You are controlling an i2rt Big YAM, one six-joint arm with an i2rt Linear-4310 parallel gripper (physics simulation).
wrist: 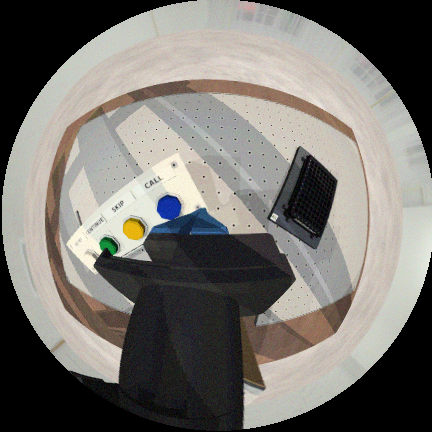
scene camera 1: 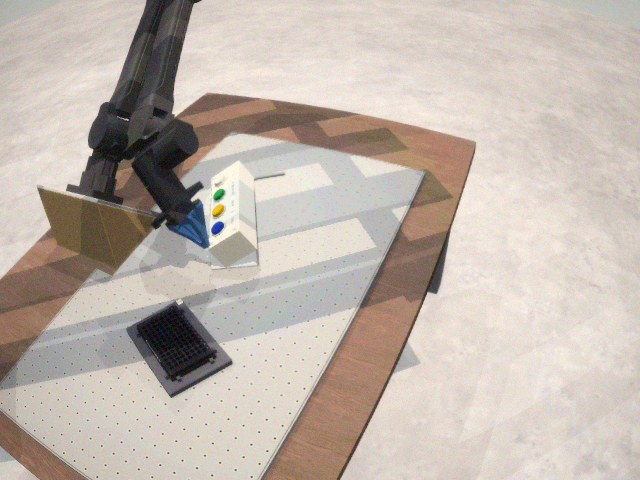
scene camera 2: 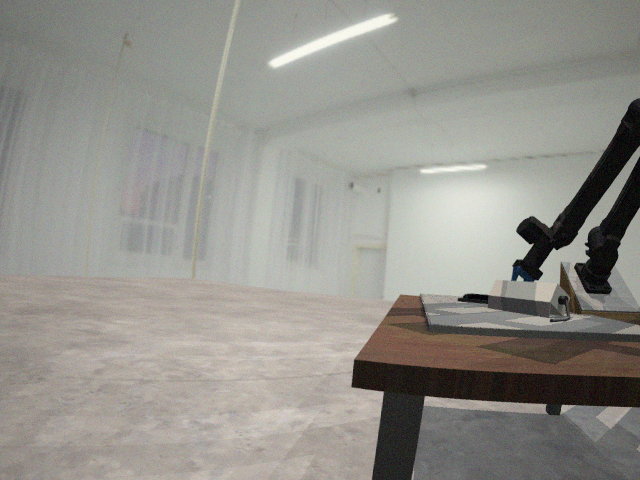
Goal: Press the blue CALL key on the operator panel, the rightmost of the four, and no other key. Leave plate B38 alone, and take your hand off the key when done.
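Places are measured from the arm's base along level axes (x down, y left, z ahead), in centimetres.
Where they show: gripper, fingertip midpoint: (wrist: 202,212) (scene camera 1: 207,247); arm's base, link origin: (scene camera 1: 93,198) (scene camera 2: 591,279).
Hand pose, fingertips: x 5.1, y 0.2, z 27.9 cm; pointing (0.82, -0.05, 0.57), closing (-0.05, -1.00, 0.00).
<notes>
Things, the pixels of their top centre, and the offset from my fingertips. "spot": a spot on its surface instead. Level surfaces: height alone.
- operator panel, top centre: (wrist: 102,221) (scene camera 1: 229,193) (scene camera 2: 527,281) dz -0.9, dx -3.5, dy +11.2 cm
- blue CALL key, top centre: (wrist: 165,205) (scene camera 1: 217,223) dz +0.6, dx -2.6, dy +3.5 cm
- yellow SKIP key, top centre: (wrist: 128,228) (scene camera 1: 218,206) dz -1.7, dx -2.6, dy +8.0 cm
- black plate, top centre: (scene camera 1: 172,338) (wrist: 317,193) (scene camera 2: 484,295) dz +3.1, dx +2.3, dy -19.1 cm
- green key, top centre: (wrist: 102,246) (scene camera 1: 219,190) dz -4.0, dx -2.6, dy +12.4 cm
- whitish key, top centre: (wrist: 86,259) (scene camera 1: 219,176) dz -6.3, dx -2.6, dy +16.8 cm
- thin grey rod, surface spot: (scene camera 1: 271,176) spot: dz -1.1, dx +4.6, dy +29.1 cm
- perforated mat, surface height: dx +4.9 cm
- wooden table, surface height: dx +6.2 cm
The operator panel (scene camera 1: 241,206) (scene camera 2: 524,298) (wrist: 187,175) is a cream sloped box with four keys in a row. The blue CALL key (scene camera 1: 217,227) (wrist: 169,207) is at the row's end, beside the yellow SKIP key (scene camera 1: 218,210) (wrist: 134,229). My gripper (scene camera 1: 207,245) (wrist: 202,212) is shut and empty, its blue fingertips close together at the panel's edge near the CALL key. The tips look beside the key; whether they touch the panel I cannot tell. In scene camera 2 the tips are hidden behind the panel. The black plate (scene camera 1: 175,341) (wrist: 312,195) lies in its dark holder, apart from the gripper.
The green key (scene camera 1: 218,194) (wrist: 108,245) and a whitish key (scene camera 1: 221,180) are farther along the panel. A thin grey rod (scene camera 1: 271,176) lies behind the panel. A brown upright board (scene camera 1: 93,227) stands near the arm's base. The perforated mat (scene camera 1: 268,372) lies on the wooden table (scene camera 1: 356,382).
</notes>
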